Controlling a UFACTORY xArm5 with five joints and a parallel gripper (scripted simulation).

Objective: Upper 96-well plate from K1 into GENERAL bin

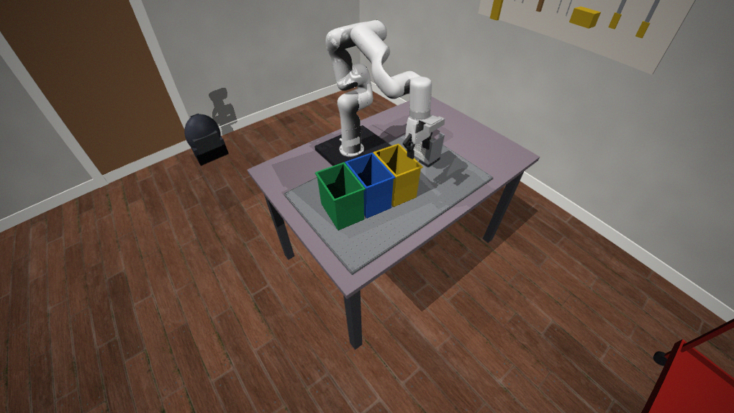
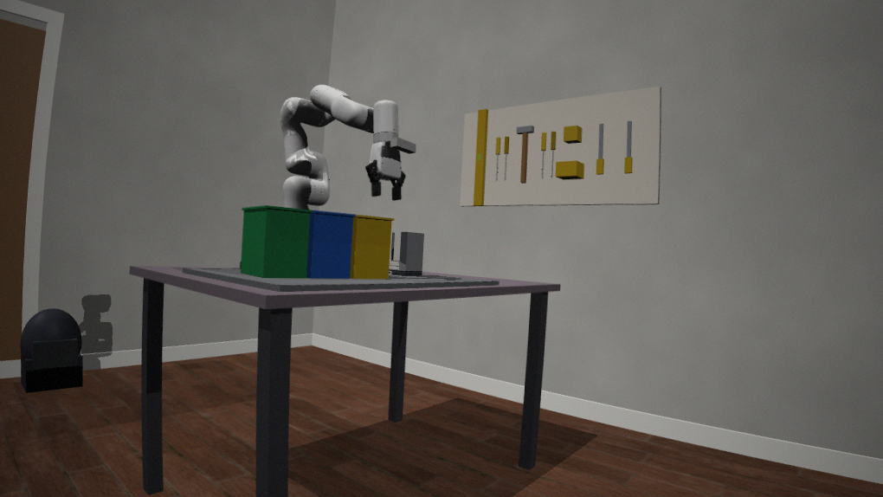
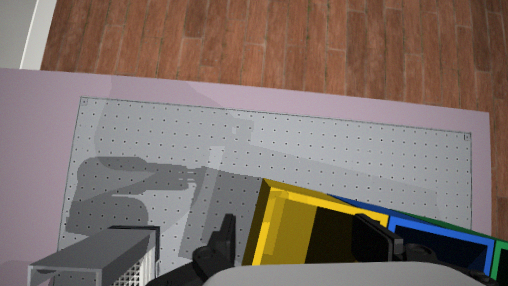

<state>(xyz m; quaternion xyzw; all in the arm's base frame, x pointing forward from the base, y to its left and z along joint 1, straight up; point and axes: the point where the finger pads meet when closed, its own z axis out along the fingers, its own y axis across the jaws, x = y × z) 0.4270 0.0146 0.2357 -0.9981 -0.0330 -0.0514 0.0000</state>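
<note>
Right now my hand is 24 cm to the right of the 96-well plate, 21 cm above it and 16 cm past it. Also, from my hand: green bin: 30 cm to the right, 16 cm below, 12 cm behind; then blue bin: 17 cm to the right, 16 cm below, 10 cm behind; then yellow bin: 16 cm below, 7 cm behind, 4 cm to the right.
</note>
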